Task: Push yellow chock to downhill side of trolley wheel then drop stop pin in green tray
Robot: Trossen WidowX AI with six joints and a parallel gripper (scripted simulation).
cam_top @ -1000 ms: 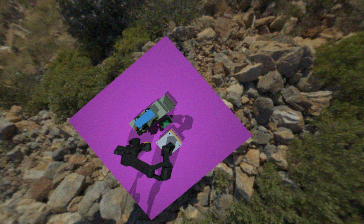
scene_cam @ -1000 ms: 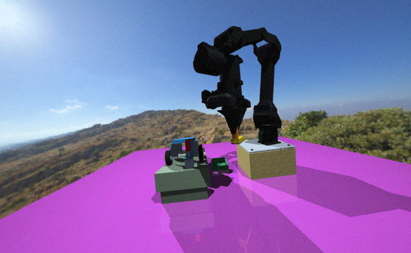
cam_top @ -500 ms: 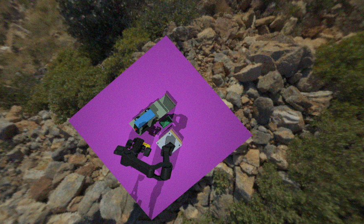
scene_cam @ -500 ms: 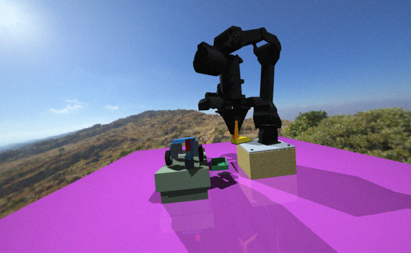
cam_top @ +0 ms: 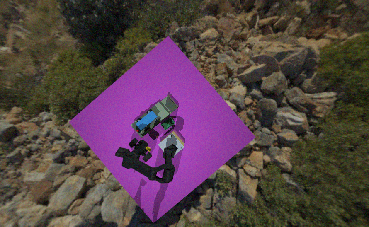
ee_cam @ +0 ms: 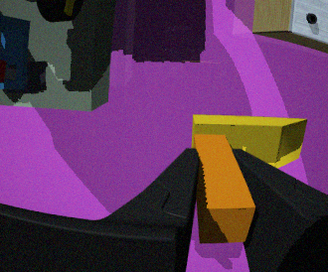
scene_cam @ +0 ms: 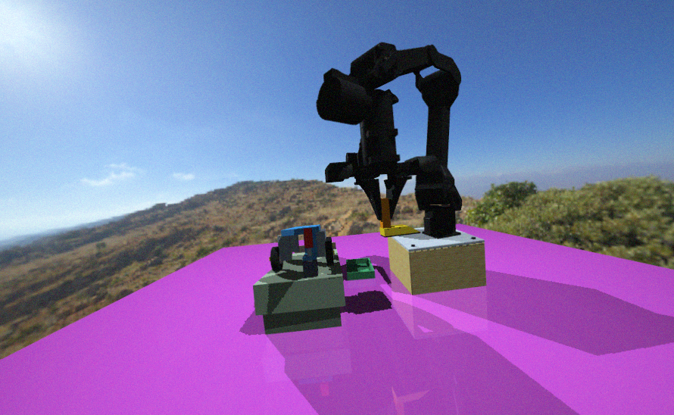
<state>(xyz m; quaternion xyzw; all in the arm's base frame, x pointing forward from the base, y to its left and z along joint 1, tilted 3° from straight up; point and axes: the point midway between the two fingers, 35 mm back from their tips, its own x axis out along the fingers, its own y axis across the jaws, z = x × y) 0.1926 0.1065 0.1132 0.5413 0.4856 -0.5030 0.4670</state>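
Right now my gripper tip is 130 mm short of the trolley, 160 mm to the left of it and 60 mm above it. From my gripper tip the other things lie so: grey-green ramp (130 mm ahead, 170 mm to the right, 130 mm below); red-headed stop pin (130 mm ahead, 50 mm to the right, 40 mm below); yellow chock (20 mm behind, 10 mm below).
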